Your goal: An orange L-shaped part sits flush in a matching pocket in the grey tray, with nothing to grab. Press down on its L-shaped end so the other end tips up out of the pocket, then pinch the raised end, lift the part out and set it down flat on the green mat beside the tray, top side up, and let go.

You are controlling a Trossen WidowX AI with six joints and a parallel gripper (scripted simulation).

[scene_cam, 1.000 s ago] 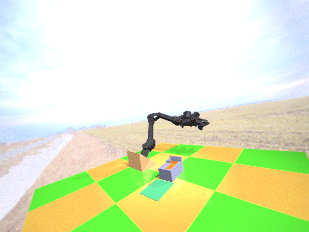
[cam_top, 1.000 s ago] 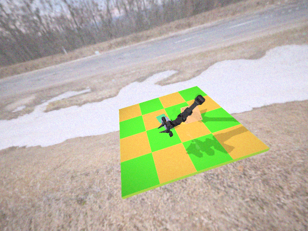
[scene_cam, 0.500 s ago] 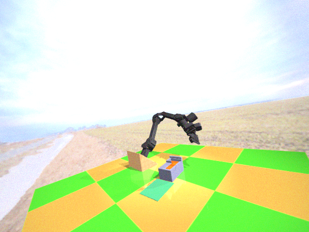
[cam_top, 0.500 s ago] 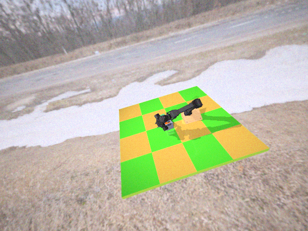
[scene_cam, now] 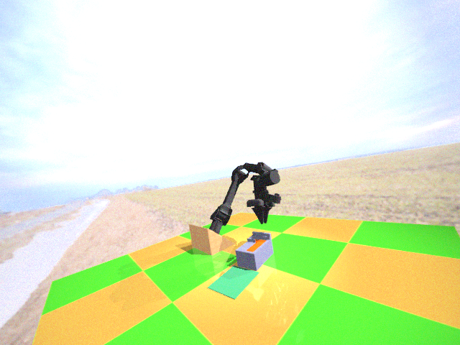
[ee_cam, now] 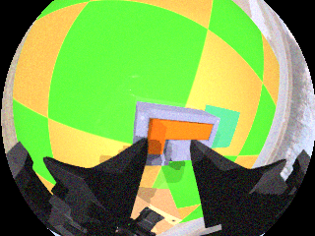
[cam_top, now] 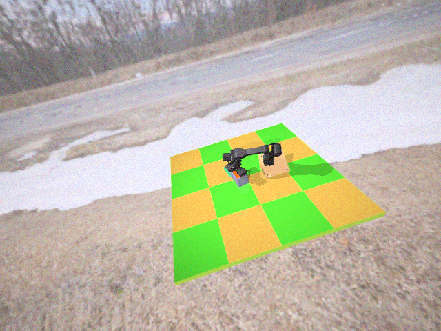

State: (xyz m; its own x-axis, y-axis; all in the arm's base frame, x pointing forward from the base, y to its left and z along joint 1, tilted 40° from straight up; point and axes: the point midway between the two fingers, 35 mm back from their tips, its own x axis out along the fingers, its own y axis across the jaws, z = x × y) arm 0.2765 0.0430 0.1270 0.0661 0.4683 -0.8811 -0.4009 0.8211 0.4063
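The orange L-shaped part is 9 cm below my gripper tip, 5 cm to the right of it and 2 cm behind it. Round my gripper tip: green mat: 21 cm to the right, 15 cm below, 2 cm ahead.
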